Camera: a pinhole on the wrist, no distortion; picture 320 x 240 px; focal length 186.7 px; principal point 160.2 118.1 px. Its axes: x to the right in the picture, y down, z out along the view. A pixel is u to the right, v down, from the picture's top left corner.
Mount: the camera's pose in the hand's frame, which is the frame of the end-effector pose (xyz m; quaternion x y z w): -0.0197 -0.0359 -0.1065 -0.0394 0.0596 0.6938 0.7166
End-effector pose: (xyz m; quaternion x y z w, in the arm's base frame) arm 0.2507 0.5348 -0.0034 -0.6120 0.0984 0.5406 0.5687
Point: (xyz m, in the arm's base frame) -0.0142 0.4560 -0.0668
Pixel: outside the picture
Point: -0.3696 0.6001 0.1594
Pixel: 253.0 230.6
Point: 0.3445 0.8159 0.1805
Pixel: outside the picture
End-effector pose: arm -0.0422 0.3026 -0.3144 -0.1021 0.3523 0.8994 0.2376
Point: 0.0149 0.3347 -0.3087
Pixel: 118.4 152.2
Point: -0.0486 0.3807 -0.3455
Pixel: 96.0 32.6
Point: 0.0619 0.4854 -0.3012
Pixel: 25.8 128.4
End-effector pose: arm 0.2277 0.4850 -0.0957 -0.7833 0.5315 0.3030 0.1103
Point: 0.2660 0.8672 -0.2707
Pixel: 42.4 197.6
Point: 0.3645 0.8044 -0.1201
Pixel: outside the picture
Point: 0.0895 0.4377 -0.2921
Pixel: 227.9 43.1
